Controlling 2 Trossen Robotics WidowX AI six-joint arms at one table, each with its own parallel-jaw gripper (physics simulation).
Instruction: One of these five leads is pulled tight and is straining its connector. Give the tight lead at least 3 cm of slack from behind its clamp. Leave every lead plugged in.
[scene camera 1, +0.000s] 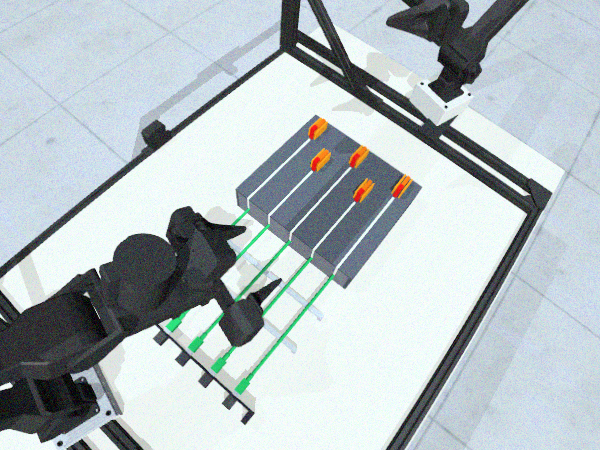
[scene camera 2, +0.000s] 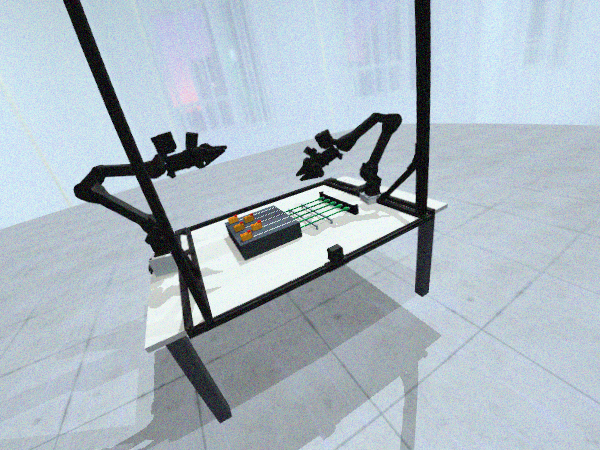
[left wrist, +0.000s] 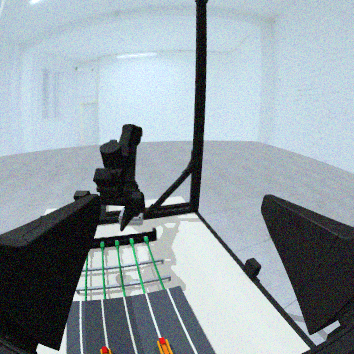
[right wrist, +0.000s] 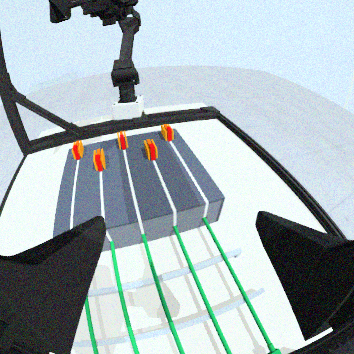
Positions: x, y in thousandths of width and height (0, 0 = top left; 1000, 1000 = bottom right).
Note:
The left gripper (scene camera 2: 378, 330) is open, with nothing in its grasp. The right gripper (scene camera 1: 438, 566) is open and holds nothing.
The left gripper shows as well in the left wrist view (left wrist: 521, 575). The right gripper shows as well in the left wrist view (left wrist: 287, 648) and in the right wrist view (right wrist: 516, 629).

